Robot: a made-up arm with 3 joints. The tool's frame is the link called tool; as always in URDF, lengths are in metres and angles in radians. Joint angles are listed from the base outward.
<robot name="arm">
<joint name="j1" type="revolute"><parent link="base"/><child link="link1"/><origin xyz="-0.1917 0.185 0.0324"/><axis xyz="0 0 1"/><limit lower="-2.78" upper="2.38"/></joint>
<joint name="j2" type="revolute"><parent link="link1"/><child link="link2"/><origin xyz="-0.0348 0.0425 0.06"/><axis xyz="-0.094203 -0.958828 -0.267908"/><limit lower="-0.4" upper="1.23"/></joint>
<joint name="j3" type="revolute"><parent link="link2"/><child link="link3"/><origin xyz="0.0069 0.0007 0.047"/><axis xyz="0 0 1"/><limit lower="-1.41" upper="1.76"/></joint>
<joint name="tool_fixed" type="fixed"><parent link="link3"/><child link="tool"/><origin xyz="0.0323 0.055 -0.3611" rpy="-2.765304 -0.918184 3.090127"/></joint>
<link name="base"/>
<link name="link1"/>
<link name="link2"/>
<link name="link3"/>
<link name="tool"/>
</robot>
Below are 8 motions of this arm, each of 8 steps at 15 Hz.
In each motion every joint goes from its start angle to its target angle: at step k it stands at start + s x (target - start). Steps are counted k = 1, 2, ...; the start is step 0. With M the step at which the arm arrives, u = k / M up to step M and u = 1 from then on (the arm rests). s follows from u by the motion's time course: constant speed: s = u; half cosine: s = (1 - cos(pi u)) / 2; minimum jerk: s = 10 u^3 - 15 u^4 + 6 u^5.
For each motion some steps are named. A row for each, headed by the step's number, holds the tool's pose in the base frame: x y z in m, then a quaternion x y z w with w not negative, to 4 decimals.
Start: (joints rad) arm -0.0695 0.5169 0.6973
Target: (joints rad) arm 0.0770 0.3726 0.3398
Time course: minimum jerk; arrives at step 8
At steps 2, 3, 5, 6, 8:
2: -0.0705 0.2603 -0.1872 0.1760 -0.8978 0.3526 0.1965
3: -0.0758 0.2650 -0.1889 0.1719 -0.9033 0.3350 0.2058
5: -0.0906 0.2751 -0.1934 0.1592 -0.9140 0.2911 0.2333
6: -0.0965 0.2782 -0.1951 0.1536 -0.9169 0.2754 0.2448
8: -0.1001 0.2797 -0.1961 0.1501 -0.9182 0.2663 0.2519

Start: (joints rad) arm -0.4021 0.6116 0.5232
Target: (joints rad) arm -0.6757 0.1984 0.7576
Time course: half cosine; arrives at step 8
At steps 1, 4, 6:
1: -0.0251 0.1936 -0.1683 -0.0655 -0.9283 0.2897 0.2239
4: -0.0689 0.2141 -0.1992 -0.0220 -0.9126 0.2692 0.3071
6: -0.1015 0.2374 -0.2143 0.0154 -0.9004 0.2414 0.3617

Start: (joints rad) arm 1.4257 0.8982 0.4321
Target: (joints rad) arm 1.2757 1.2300 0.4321
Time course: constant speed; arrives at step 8
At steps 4, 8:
4: -0.1707 0.4354 -0.0572 -0.5597 0.7639 -0.2334 0.2209
8: -0.1319 0.4473 -0.0102 -0.4884 0.8047 -0.2037 0.2690

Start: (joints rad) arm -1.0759 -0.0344 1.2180
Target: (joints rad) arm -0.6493 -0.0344 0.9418
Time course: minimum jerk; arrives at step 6
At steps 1, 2, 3, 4, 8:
1: -0.1484 0.2993 -0.2203 0.1368 -0.8750 0.1762 0.4298
2: -0.1542 0.3013 -0.2203 0.1482 -0.8727 0.1820 0.4281
3: -0.1639 0.3037 -0.2205 0.1672 -0.8687 0.1918 0.4251
4: -0.1737 0.3051 -0.2206 0.1859 -0.8642 0.2015 0.4218
8: -0.1809 0.3055 -0.2207 0.1994 -0.8607 0.2086 0.4193

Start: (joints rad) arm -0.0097 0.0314 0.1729
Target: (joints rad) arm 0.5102 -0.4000 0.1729
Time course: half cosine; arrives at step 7
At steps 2, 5, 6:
2: -0.2222 0.2874 -0.2224 0.1855 -0.8558 0.2106 0.4346
5: -0.3336 0.2435 -0.2132 0.3659 -0.7361 0.2827 0.4943
6: -0.3540 0.2249 -0.2082 0.4006 -0.7028 0.3015 0.5047

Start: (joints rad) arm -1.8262 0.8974 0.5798
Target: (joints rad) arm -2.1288 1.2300 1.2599
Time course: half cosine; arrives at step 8
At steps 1, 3, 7, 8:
1: -0.2008 -0.0376 -0.1058 -0.6995 -0.6061 0.2020 0.3203
3: -0.2294 -0.0423 -0.0929 -0.6800 -0.5804 0.2591 0.3655
7: -0.3063 -0.0330 -0.0586 -0.6107 -0.4930 0.3603 0.5041
8: -0.3110 -0.0314 -0.0564 -0.6057 -0.4871 0.3642 0.5131

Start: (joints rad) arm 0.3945 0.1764 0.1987
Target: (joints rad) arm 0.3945 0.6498 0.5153
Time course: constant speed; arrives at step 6
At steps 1, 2, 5, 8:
1: -0.1635 0.2971 -0.2073 0.2859 -0.8760 0.2832 0.2659
2: -0.1434 0.3017 -0.1999 0.2889 -0.8823 0.2943 0.2269
5: -0.0856 0.3112 -0.1702 0.2880 -0.8906 0.3342 0.1105
8: -0.0676 0.3130 -0.1580 0.2843 -0.8899 0.3493 0.0725

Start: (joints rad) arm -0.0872 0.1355 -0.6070
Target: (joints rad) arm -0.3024 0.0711 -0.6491
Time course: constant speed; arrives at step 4
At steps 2, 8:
2: -0.1186 0.2353 -0.2139 -0.3140 -0.8503 -0.0410 0.4204
8: -0.1223 0.2303 -0.2166 -0.3624 -0.8236 -0.0668 0.4311

